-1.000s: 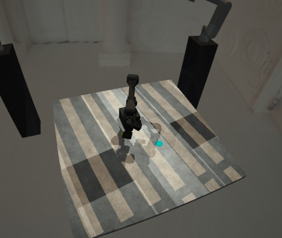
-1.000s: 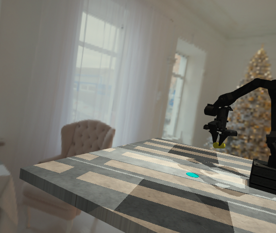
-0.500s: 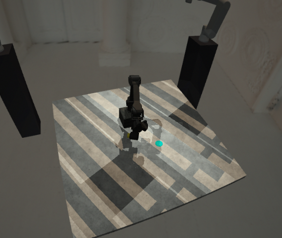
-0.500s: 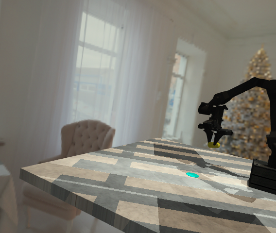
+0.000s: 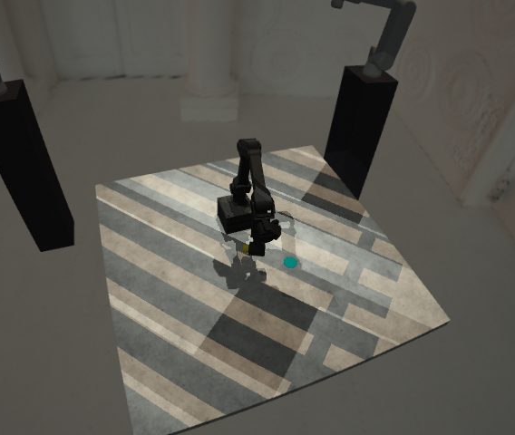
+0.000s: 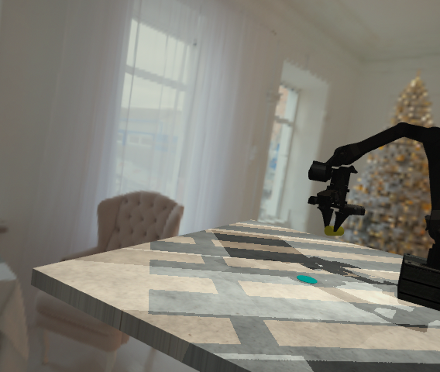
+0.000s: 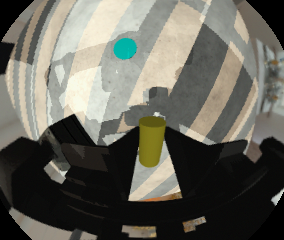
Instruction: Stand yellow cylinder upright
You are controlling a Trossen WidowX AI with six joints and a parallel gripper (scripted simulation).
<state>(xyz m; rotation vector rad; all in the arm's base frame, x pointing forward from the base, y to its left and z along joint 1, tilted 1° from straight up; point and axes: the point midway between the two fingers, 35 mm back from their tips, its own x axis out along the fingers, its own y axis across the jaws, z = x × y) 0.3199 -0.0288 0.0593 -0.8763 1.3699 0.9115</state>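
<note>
Now: gripper tip 10 mm short of the cyan circle, 160 mm to the right of it and 130 mm above it. The rest, counted from my gripper tip: yellow tall cylinder 10 mm behind, 20 mm to the right.
</note>
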